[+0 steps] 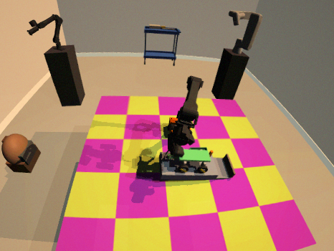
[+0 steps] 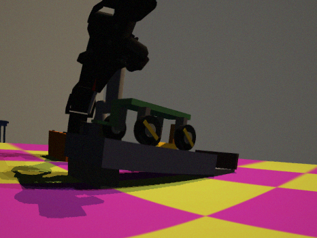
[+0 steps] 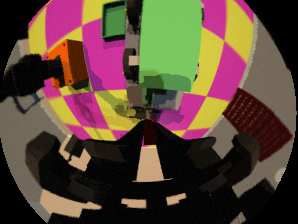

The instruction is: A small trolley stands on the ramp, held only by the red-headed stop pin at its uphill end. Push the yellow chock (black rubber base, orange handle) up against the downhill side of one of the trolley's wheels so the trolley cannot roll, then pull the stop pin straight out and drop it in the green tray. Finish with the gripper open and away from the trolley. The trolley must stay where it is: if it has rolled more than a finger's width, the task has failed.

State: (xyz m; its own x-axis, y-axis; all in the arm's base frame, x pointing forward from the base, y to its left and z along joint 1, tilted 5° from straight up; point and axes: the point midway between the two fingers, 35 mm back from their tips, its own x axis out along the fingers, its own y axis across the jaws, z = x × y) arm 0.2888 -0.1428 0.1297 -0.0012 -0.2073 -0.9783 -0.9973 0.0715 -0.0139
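The green tray is 23 cm to the left of my gripper tip, 18 cm below it and 9 cm behind it. The rest, counted from my gripper tip: dark ramp: 13 cm below, 12 cm to the left, 3 cm ahead; then trolley: 13 cm to the left, 6 cm below, 3 cm ahead; then red-headed stop pin: right at my gripper tip.
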